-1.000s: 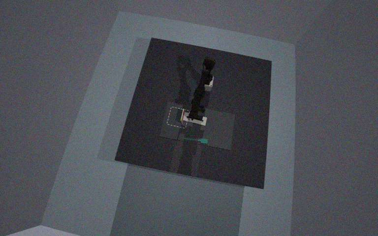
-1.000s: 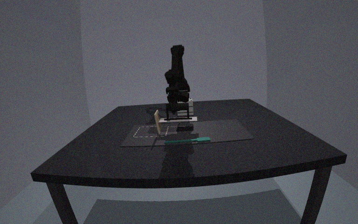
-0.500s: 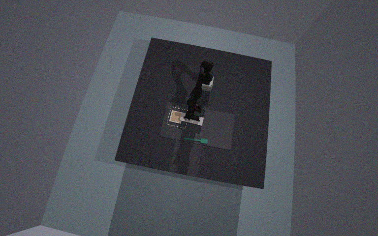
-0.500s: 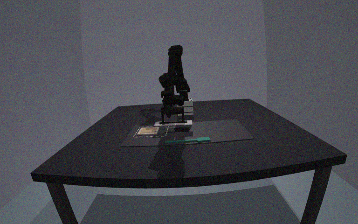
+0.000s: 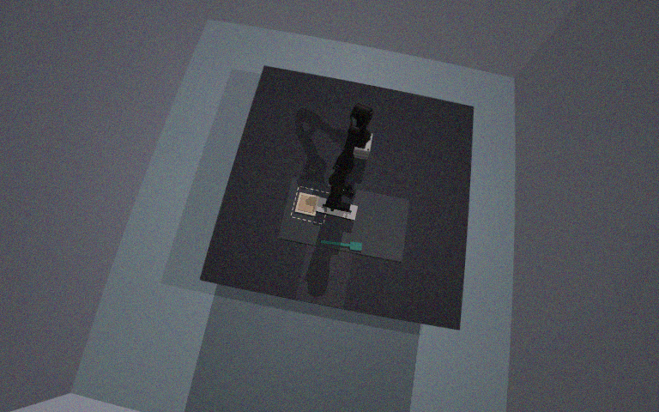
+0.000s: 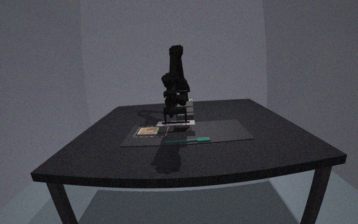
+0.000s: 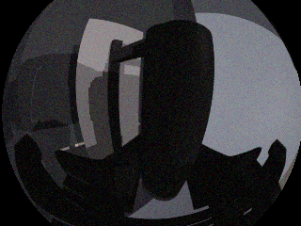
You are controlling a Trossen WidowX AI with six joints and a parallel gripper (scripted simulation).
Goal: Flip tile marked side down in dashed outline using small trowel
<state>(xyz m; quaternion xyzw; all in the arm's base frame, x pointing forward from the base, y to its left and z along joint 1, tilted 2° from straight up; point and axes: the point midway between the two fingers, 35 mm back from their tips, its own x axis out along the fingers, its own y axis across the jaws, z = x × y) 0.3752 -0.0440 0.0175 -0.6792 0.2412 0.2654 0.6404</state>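
Now: gripper tip 80 mm to the right of the grey mat and 110 mm above it. Also, from my gripper tip: tile: 20 mm behind, 140 mm to the right, 90 mm below; green trowel: 130 mm ahead, 110 mm to the left, 90 mm below.
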